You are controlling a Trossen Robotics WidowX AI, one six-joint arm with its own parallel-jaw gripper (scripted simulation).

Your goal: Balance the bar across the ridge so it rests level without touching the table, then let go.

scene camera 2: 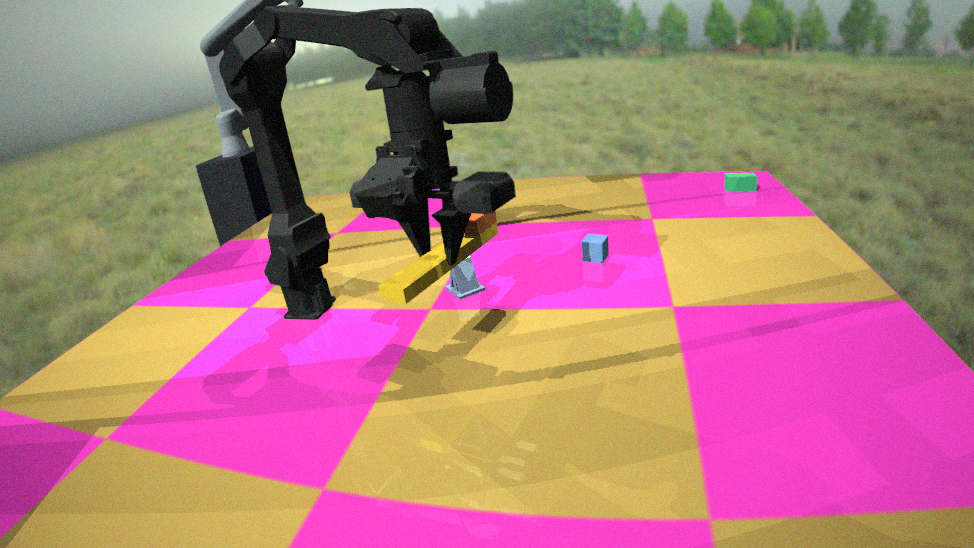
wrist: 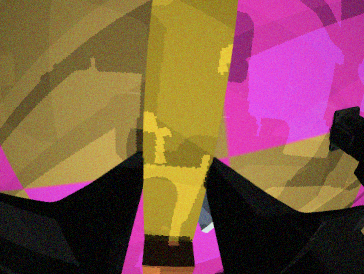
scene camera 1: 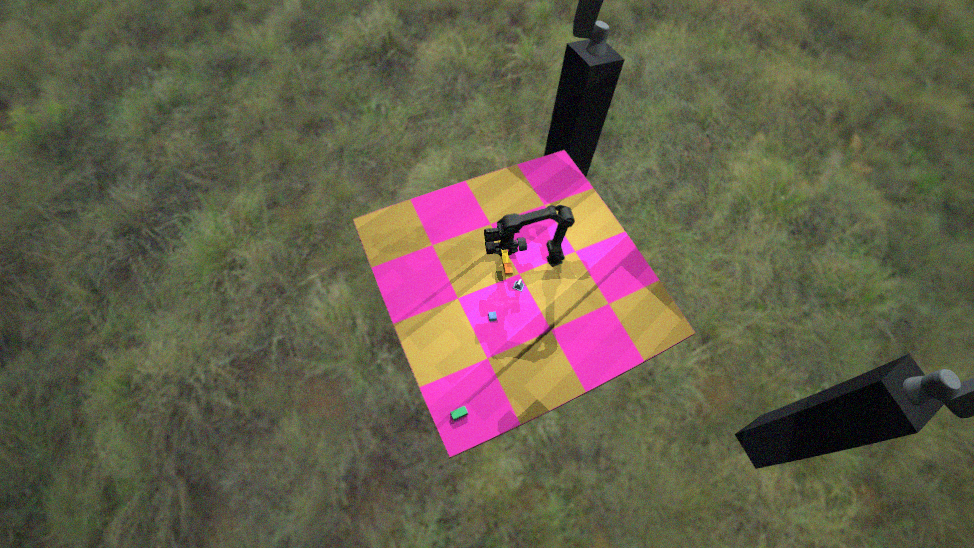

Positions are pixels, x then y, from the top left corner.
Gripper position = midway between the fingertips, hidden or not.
The gripper (scene camera 2: 439, 262) holds a yellow bar (scene camera 2: 405, 285).
